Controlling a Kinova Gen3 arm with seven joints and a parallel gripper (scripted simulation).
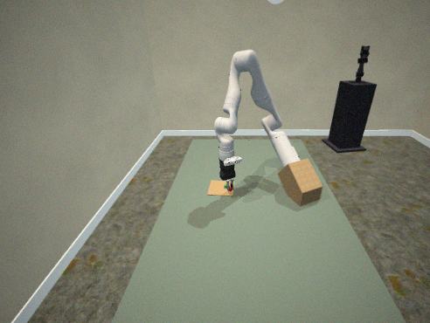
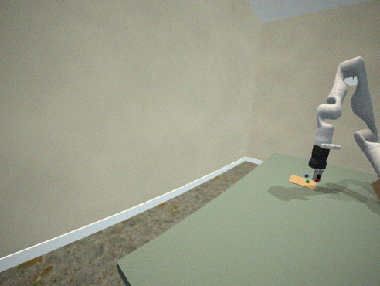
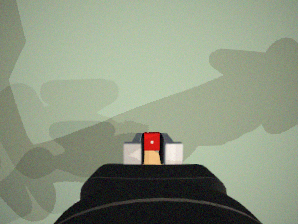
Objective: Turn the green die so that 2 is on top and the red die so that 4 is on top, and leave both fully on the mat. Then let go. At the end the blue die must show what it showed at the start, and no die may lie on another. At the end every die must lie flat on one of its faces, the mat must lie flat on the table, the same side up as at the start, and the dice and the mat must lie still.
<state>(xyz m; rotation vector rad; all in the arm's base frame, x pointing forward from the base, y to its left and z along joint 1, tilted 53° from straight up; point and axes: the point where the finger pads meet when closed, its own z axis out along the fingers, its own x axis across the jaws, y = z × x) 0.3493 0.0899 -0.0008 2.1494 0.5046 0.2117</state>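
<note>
My hand is 1 cm short of the green die, 9 cm to the left of it and 6 cm above it. The rest, counted from my hand: red die: 1 cm below; then tan mat: 4 cm ahead, 10 cm to the right, 7 cm below; then blue die: 21 cm to the right, 6 cm below.
</note>
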